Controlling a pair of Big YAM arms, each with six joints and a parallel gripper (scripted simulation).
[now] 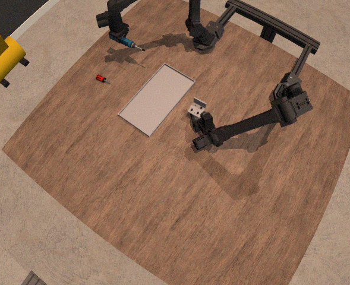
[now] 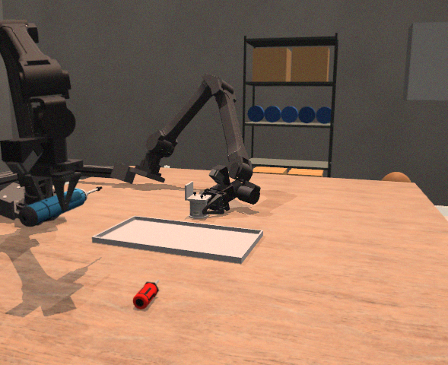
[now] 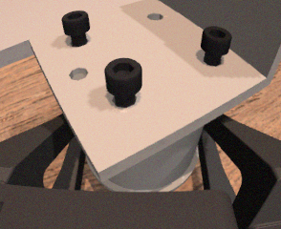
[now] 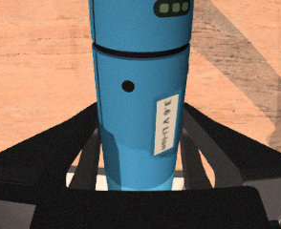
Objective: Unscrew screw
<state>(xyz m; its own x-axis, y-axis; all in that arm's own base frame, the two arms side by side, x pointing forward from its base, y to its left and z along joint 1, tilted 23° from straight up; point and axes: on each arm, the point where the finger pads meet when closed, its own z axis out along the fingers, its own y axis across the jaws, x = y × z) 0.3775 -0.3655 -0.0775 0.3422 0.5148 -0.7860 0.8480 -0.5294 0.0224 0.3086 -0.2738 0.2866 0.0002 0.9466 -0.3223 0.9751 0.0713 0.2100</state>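
My left gripper is now 10 mm below the joint module. The rest, counted from my left hand: shallow grey tray: 60 mm ahead, 220 mm to the right, 20 mm below; then pale l-shaped bracket: 50 mm above; then red manual screwdriver: 180 mm ahead, 550 mm to the right, 10 mm below.
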